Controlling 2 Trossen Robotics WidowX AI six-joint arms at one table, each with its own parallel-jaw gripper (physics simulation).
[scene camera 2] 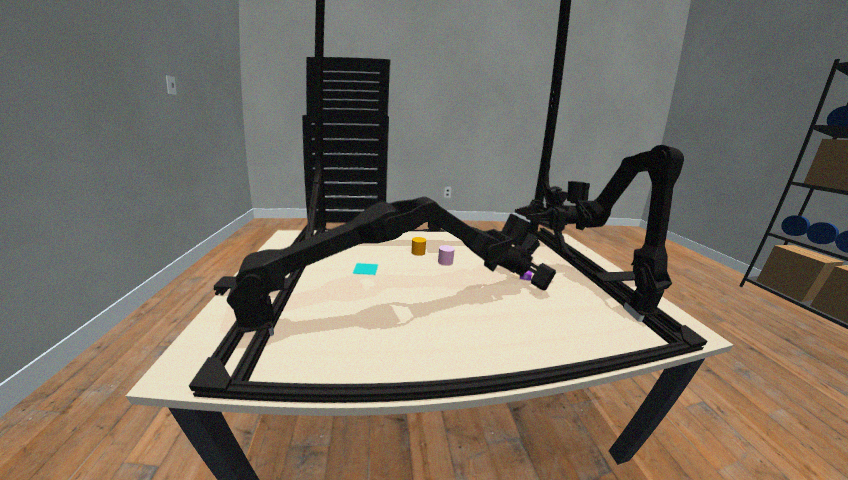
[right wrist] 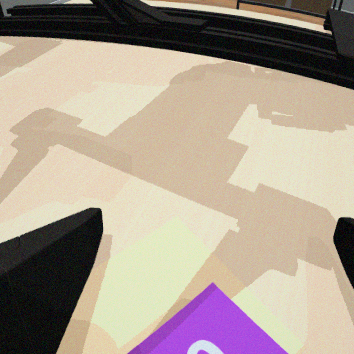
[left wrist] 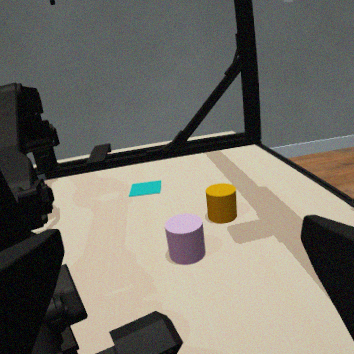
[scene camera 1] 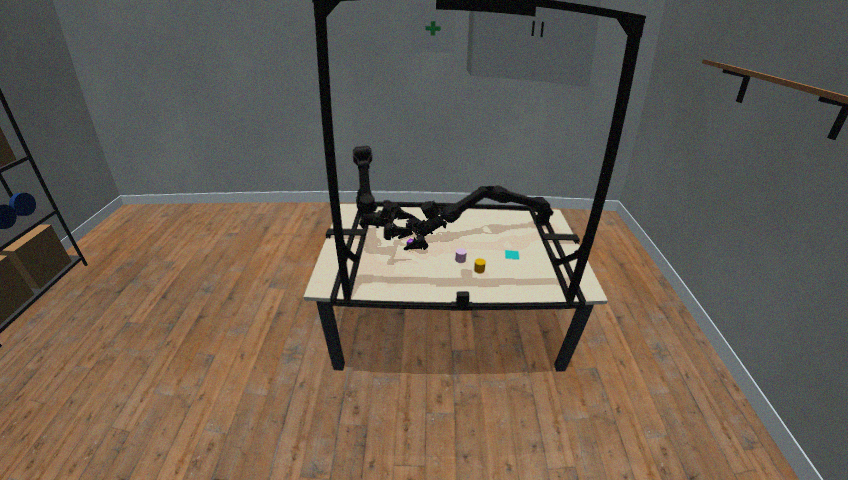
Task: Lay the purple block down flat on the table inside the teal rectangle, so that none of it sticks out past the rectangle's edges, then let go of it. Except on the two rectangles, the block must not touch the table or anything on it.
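Places are measured from the left arm's base along level axes (x up, y ahead, z left), in centimetres.
Where they show: left gripper, fingertip midpoint: (scene camera 2: 520,213) (left wrist: 183,235) (scene camera 1: 412,223); right gripper, fingertip midpoint: (scene camera 2: 537,272) (right wrist: 222,225) (scene camera 1: 400,243); left arm's base, origin of the base link: (scene camera 2: 642,307); right arm's base, origin of the base link: (scene camera 2: 255,320) (left wrist: 47,168) (scene camera 1: 542,222).
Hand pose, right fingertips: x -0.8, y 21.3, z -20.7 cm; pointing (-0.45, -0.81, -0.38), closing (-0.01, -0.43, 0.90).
Note:
Each offset is from my right fingertips to the top centre of the thing. "*": to the spot under its first point. Level surfaces: height alone.
The purple block {dx +0.8, dy +4.6, dz +1.5 cm} (scene camera 1: 410,241) (scene camera 2: 526,275) (right wrist: 225,330) lies low on a pale yellow-green rectangle {* dx -1.0, dy +2.7, dz -1.5 cm} (right wrist: 150,280); in the right wrist view its near part is cut off by the lower edge, and a white mark shows on its top. My right gripper (scene camera 2: 529,273) (right wrist: 222,225) is open and empty, low over the block, one corner of which points up between the fingers in its wrist view. The teal rectangle {* dx -0.9, dy +49.8, dz -0.6 cm} (scene camera 1: 511,254) (scene camera 2: 365,268) (left wrist: 145,188) lies uncovered. My left gripper (scene camera 2: 526,212) (left wrist: 183,235) is open and empty, raised beside the right gripper.
A pink cylinder {dx +3.5, dy +27.0, dz -7.2 cm} (scene camera 1: 460,255) (scene camera 2: 445,255) (left wrist: 185,242) and an orange cylinder {dx +3.4, dy +35.1, dz -13.4 cm} (scene camera 1: 479,265) (scene camera 2: 418,246) (left wrist: 221,205) stand between the block and the teal rectangle, toward the table side opposite the arms. The two grippers are close together. A black frame edges the table {dx -1.1 cm} (scene camera 2: 416,356).

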